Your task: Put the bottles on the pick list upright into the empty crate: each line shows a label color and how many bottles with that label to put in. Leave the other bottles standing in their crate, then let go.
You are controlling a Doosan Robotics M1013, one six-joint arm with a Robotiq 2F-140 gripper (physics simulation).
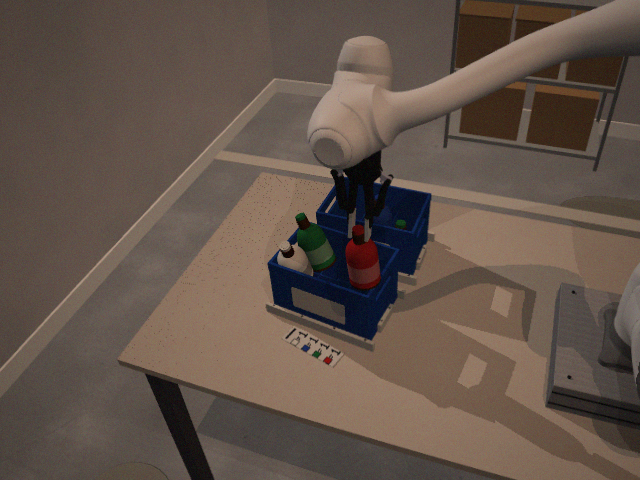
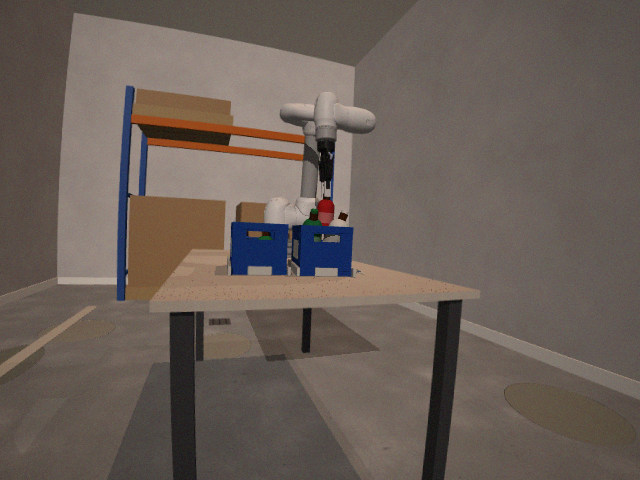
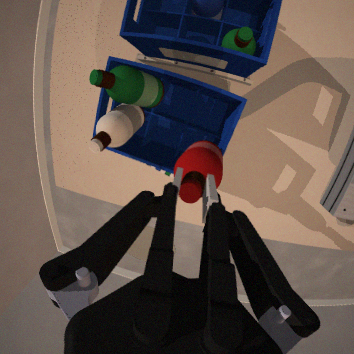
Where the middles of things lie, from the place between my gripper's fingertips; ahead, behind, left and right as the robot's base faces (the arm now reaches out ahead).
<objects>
The red bottle (image 1: 362, 258) lies 5 cm below my hand and 1 cm behind it. From my hand the other things lie so: white bottle (image 3: 114, 128) (18 cm ahead, 15 cm below, 1 cm to the right).
</objects>
